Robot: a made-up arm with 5 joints.
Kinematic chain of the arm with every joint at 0, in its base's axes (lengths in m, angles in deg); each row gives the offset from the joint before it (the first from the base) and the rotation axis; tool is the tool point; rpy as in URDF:
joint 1: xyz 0 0 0.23 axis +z
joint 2: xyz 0 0 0 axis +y
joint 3: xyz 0.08 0 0.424 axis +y
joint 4: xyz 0.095 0 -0.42 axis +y
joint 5: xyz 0.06 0 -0.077 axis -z
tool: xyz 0 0 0 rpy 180 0 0
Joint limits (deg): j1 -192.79..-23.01 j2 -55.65..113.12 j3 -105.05..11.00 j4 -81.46..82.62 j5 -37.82..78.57
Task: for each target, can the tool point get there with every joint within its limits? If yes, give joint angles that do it. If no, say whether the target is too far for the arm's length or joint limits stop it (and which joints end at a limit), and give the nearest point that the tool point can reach.
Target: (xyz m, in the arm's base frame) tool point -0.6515 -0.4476 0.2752
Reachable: yes | joints -145.51 39.01 -83.94 -4.98 34.64
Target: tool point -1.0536 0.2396 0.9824
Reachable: no: too far | nearest point -0.6995 0.1588 0.7295 | short by 0.443 m
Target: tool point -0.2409 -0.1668 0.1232
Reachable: yes | joints -145.31 14.91 -6.88 -16.96 15.63
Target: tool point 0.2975 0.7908 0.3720
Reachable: no: joint limits stop it (at a limit: joint 2) | nearest point 0.0510 0.1356 0.1498 | short by 0.734 m
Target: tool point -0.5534 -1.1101 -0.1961
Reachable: no: too far | nearest point -0.3688 -0.7398 -0.0540 | short by 0.438 m
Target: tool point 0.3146 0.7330 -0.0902
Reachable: no: joint limits stop it (at a limit: joint 2) | nearest point 0.0664 0.1548 -0.0466 | short by 0.631 m
